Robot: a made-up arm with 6 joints.
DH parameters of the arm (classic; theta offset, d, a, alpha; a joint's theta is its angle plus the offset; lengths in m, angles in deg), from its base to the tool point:
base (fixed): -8.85 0 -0.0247 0
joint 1: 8.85 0.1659 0.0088 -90
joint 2: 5.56 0 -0.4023 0
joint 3: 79.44 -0.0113 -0.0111 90
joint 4: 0 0.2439 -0.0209 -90
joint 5: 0 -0.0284 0.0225 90
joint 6: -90 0.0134 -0.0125 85
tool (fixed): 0 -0.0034 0 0
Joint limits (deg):
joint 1: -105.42..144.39
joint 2: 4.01..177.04
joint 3: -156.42..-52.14
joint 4: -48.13..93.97
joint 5: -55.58..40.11
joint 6: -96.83..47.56
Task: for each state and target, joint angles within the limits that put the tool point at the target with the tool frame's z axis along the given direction. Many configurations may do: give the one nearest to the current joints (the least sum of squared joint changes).
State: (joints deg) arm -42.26 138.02 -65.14 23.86 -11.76 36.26
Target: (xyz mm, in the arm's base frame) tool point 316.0 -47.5 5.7 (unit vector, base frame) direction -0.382 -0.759 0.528
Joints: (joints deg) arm -2.53 160.34 -52.34 66.72 -46.69 46.85
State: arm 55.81 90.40 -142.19 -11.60 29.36 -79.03
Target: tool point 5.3 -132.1 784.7 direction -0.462 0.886 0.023
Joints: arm 83.94 69.15 -156.20 -48.13 39.86 -96.62
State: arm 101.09 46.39 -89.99 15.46 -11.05 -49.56
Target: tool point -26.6 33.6 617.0 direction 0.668 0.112 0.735
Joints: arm 124.25 52.15 -74.42 53.62 -0.13 -15.47
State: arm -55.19 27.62 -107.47 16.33 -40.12 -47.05
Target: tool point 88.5 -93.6 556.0 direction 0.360 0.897 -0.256
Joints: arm -26.92 63.75 -55.99 -27.54 -41.29 -77.87
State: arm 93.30 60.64 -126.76 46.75 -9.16 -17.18
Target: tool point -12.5 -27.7 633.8 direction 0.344 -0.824 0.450
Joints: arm 73.07 45.44 -76.73 54.27 -22.78 -17.09
